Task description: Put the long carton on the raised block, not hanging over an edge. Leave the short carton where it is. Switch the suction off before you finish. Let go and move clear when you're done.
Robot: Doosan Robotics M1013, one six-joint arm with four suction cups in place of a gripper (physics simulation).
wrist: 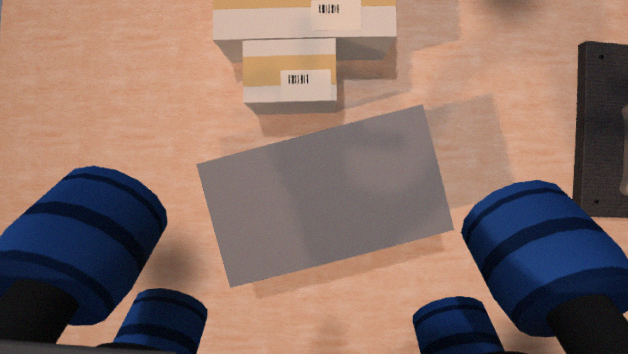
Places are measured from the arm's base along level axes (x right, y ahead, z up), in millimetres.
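Where they show: hand at its tool point: (pixel 312 273).
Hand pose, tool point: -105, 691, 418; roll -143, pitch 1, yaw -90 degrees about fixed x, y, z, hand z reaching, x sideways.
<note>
Things, the pixels of their top centre, and the offset from my tool point, as dx, dy, dz. "spot": a spot on its surface instead. Level surfaces: height alone.
- long carton at a spot on its surface: (pixel 265 22) spot: +279, +90, -335
- short carton at its top centre: (pixel 289 70) +202, +49, -335
- raised block at its top centre: (pixel 325 197) +3, -14, -315
- wood-coloured table top at its surface level: dz -435
The long carton (pixel 265 22), white with a yellow band and a barcode label, shows at the top of the wrist view, its far part cut off by the frame edge. The short carton (pixel 265 72), with the same colours and a label, is right in front of it; whether they touch I cannot tell. The raised block (pixel 320 200) is a plain grey box, turned at an angle, in the middle of the view. Its visible top is bare and bears shadows. My gripper (pixel 312 255) is open, with no carton at its four blue suction cups. The cups appear above the block's level; their mouths are hidden.
A dark slab (pixel 600 125) with small holes lies at the right edge, partly cut off. The wood-coloured table top (pixel 100 100) shows around the block and cartons. Soft shadows fall right of the cartons and block.
</note>
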